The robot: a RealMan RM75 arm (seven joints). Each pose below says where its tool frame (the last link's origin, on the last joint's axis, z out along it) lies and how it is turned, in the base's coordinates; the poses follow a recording.
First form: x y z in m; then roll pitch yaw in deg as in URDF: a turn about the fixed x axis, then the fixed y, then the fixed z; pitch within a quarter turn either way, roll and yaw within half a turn.
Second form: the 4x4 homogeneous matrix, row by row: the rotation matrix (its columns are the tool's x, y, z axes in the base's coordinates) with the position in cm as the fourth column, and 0 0 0 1 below. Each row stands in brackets. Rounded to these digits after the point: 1 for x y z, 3 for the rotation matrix.
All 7 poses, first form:
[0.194, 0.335, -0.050, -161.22, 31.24, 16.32]
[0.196, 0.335, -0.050, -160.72, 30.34, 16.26]
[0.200, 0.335, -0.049, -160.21, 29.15, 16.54]
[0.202, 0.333, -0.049, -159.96, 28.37, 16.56]
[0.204, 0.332, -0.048, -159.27, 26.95, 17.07]
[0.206, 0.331, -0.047, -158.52, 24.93, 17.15]
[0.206, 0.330, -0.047, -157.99, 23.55, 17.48]
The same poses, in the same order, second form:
[[0.821, 0.106, -0.562, 19.4], [0.240, -0.956, 0.171, 33.5], [-0.519, -0.275, -0.809, -5.0], [0, 0, 0, 1]]
[[0.829, 0.104, -0.550, 19.6], [0.242, -0.953, 0.183, 33.5], [-0.505, -0.285, -0.815, -5.0], [0, 0, 0, 1]]
[[0.837, 0.110, -0.536, 20.0], [0.249, -0.949, 0.194, 33.5], [-0.487, -0.296, -0.822, -4.9], [0, 0, 0, 1]]
[[0.843, 0.112, -0.526, 20.2], [0.251, -0.947, 0.201, 33.3], [-0.475, -0.302, -0.827, -4.9], [0, 0, 0, 1]]
[[0.852, 0.121, -0.509, 20.4], [0.262, -0.941, 0.214, 33.2], [-0.453, -0.316, -0.834, -4.8], [0, 0, 0, 1]]
[[0.867, 0.127, -0.483, 20.6], [0.267, -0.935, 0.234, 33.1], [-0.422, -0.332, -0.844, -4.7], [0, 0, 0, 1]]
[[0.874, 0.136, -0.466, 20.6], [0.275, -0.929, 0.246, 33.0], [-0.400, -0.344, -0.850, -4.7], [0, 0, 0, 1]]

